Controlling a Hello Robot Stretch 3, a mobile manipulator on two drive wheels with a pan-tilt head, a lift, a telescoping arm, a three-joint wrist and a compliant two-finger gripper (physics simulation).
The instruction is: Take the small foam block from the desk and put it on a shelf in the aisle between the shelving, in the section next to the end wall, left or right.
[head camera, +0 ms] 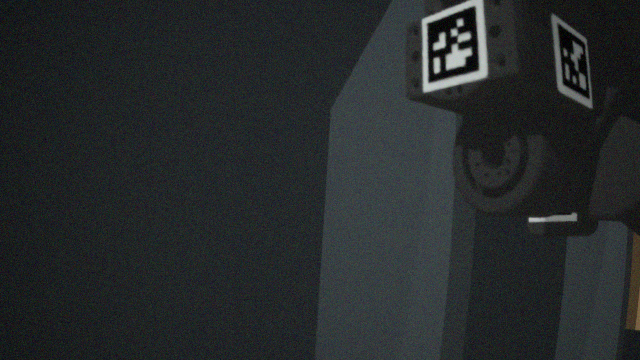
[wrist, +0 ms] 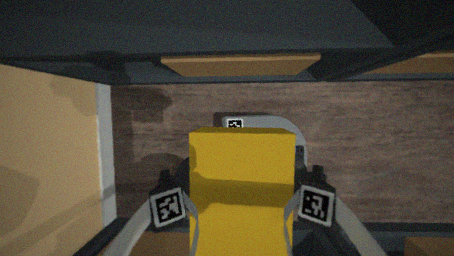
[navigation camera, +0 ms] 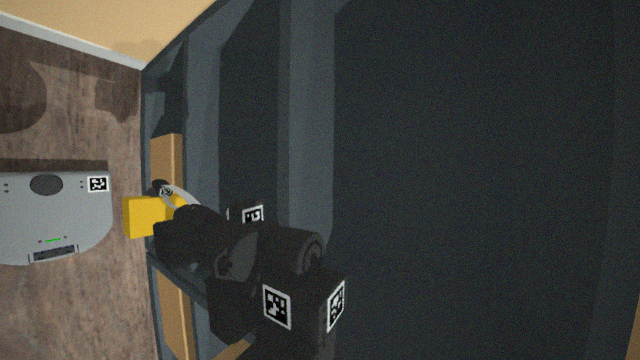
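Pixels of known places: gripper, fingertip midpoint: (navigation camera: 158,210); robot's base at its link origin: (navigation camera: 47,183).
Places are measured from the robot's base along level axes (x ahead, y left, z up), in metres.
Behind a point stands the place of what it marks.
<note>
My gripper (navigation camera: 167,206) {x -0.020, y -0.139, z 0.812 m} (wrist: 240,172) {x -0.020, y -0.139, z 0.812 m} is shut on the yellow foam block (navigation camera: 142,217) {x -0.018, y -0.102, z 0.863 m} (wrist: 242,160), with a finger on each side of it in the wrist view. The block is held above the floor, beside the robot's base. Dark shelving (head camera: 385,225) {x 0.007, y -0.395, z 0.991 m} (navigation camera: 310,125) {x 0.159, y -0.386, z 0.991 m} (wrist: 200,30) has several levels; the navigation view shows its section next to the tan end wall (navigation camera: 125,25) {x 0.571, y -0.186, z 0.325 m} (wrist: 45,145). The gripper's dark wrist lies in front of this shelving. The gripper and block do not show in the head view.
The robot's grey base (navigation camera: 75,215) {x -0.113, y -0.061, z 0.160 m} (wrist: 272,124) stands on the wooden floor (navigation camera: 105,300) {x -0.558, y -0.127, z 0.001 m} (wrist: 370,145) between the shelving sides. A low cardboard box (navigation camera: 162,155) {x 0.115, y -0.329, z 0.248 m} is on a bottom shelf near the end wall. Another box (wrist: 240,65) lies low on the opposite side in the wrist view.
</note>
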